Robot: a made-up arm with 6 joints.
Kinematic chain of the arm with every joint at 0, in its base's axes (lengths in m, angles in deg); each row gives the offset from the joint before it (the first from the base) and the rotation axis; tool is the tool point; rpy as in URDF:
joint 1: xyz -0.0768 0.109 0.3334 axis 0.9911 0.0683 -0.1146
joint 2: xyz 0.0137 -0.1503 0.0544 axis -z
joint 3: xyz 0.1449 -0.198 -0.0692 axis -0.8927 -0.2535 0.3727
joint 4: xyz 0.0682 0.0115 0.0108 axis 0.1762 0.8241 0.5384
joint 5: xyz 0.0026 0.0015 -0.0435 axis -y
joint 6: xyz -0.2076 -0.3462 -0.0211 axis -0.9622 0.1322 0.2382
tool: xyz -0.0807 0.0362 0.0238 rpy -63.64 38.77 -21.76
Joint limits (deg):
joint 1: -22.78..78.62
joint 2: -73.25..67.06
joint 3: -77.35..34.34
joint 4: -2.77..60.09
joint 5: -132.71..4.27
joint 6: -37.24..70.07
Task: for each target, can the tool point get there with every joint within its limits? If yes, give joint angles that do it. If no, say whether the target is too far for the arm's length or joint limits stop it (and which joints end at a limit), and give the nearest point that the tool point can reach.
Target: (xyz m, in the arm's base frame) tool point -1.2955 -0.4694 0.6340
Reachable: no: too far | nearest point -0.5691 -0.3633 0.5211 | short by 0.743 m
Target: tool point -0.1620 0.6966 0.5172
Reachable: no: joint limits stop it (at a limit: joint 1, joint 2, joint 3, joint 4, joint 5, joint 6) | nearest point -0.2844 0.2827 0.3138 | short by 0.477 m
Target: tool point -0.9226 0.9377 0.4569
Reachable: no: too far | nearest point -0.4718 0.3904 0.1233 | short by 0.784 m
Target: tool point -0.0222 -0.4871 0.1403
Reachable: yes | joints 7.53 -19.57 -47.83 12.56 -17.08 -2.15
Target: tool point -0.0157 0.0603 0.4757
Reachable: no: joint limits stop it (at a limit: joint 2, joint 3, joint 4) | nearest point 0.2859 -0.0040 0.6810 | short by 0.370 m
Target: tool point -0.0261 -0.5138 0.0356
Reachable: yes | joints 9.92 -10.41 -52.76 37.60 -18.11 58.51
